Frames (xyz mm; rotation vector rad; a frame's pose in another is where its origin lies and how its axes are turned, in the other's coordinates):
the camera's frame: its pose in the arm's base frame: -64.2 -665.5 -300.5 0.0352 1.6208 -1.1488
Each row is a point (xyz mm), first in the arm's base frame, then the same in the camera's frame.
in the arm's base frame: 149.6 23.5 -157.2
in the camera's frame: -545.7 390.1 -301.7
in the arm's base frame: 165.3 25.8 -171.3
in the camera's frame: -542.5 409.0 -292.7
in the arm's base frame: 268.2 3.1 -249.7
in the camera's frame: -512.9 504.2 -207.1
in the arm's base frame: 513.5 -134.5 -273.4
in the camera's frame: -523.9 581.2 64.2
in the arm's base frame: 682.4 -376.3 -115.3
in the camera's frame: -589.4 443.6 362.2
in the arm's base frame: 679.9 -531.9 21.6
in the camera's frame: -613.4 271.3 474.8
